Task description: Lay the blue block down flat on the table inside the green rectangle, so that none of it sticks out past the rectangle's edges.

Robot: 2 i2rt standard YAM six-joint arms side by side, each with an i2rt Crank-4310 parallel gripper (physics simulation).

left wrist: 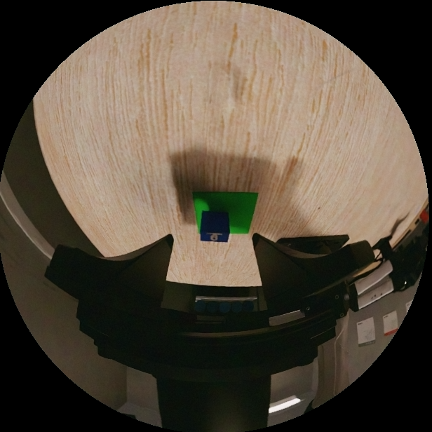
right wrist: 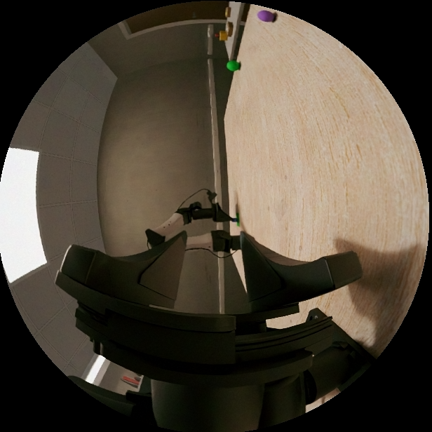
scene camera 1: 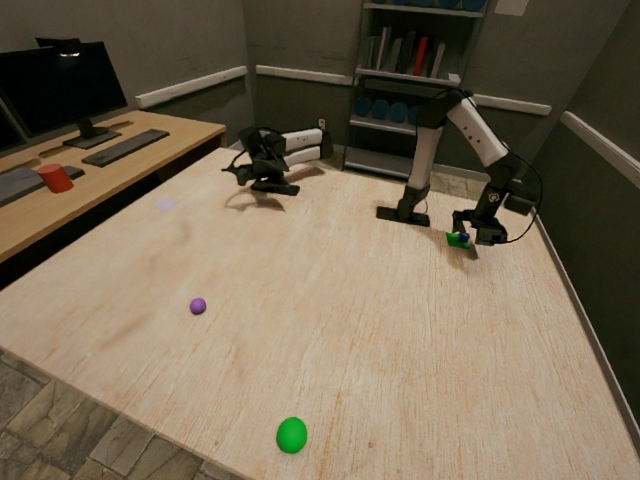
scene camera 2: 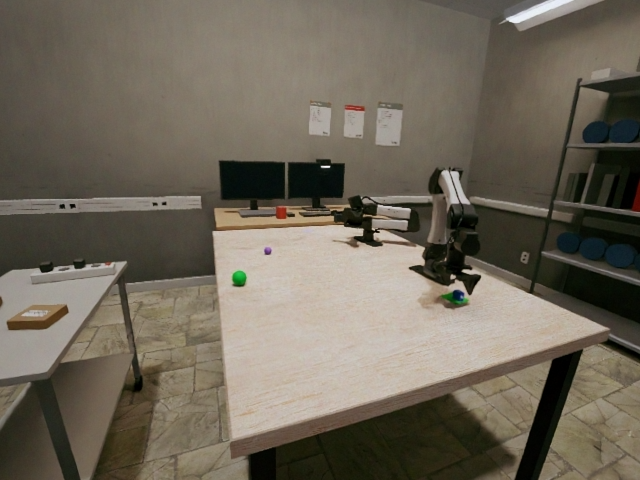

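Pixels of known places: left gripper, between the fingertips: [scene camera 1: 466,234] [scene camera 2: 458,290]; right gripper, between the fingertips: [scene camera 1: 289,179] [scene camera 2: 357,222]; left arm's base, origin of its link: [scene camera 1: 402,217]; right arm's base, origin of its link: [scene camera 1: 275,188] [scene camera 2: 367,241].
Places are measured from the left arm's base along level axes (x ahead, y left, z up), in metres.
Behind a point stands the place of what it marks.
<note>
The blue block [scene camera 1: 463,237] {x 0.091, y 0.201, z 0.024 m} [scene camera 2: 458,295] {x 0.092, y 0.211, z 0.021 m} [left wrist: 215,224] rests on the green rectangle [scene camera 1: 452,240] {x 0.089, y 0.173, z 0.001 m} [scene camera 2: 448,296] {x 0.095, y 0.175, z 0.001 m} [left wrist: 240,212], towards its left side in the left wrist view. Green shows on three sides of it there; its upper part covers a stretch of the lower edge, so I cannot tell how its base lies against that edge. My left gripper [scene camera 1: 471,236] {x 0.088, y 0.206, z 0.036 m} [scene camera 2: 460,287] {x 0.088, y 0.206, z 0.036 m} [left wrist: 212,235] is open and empty, its fingers apart just above and beside the block. My right gripper [scene camera 1: 233,175] [scene camera 2: 339,217] is open and empty, far from the block.
A purple ball [scene camera 1: 197,305] {x 0.554, y -0.511, z 0.033 m} [scene camera 2: 267,250] {x 0.553, y -0.503, z 0.024 m} [right wrist: 266,16] and a green ball [scene camera 1: 292,435] {x 0.754, y -0.210, z 0.054 m} [scene camera 2: 239,277] {x 0.753, y -0.189, z 0.039 m} [right wrist: 233,65] lie on the table far from the rectangle. A desk [scene camera 1: 191,126] with monitors and a red cup [scene camera 1: 55,178] [scene camera 2: 280,212] stands beside the table. A shelf rack stands behind the arms.
</note>
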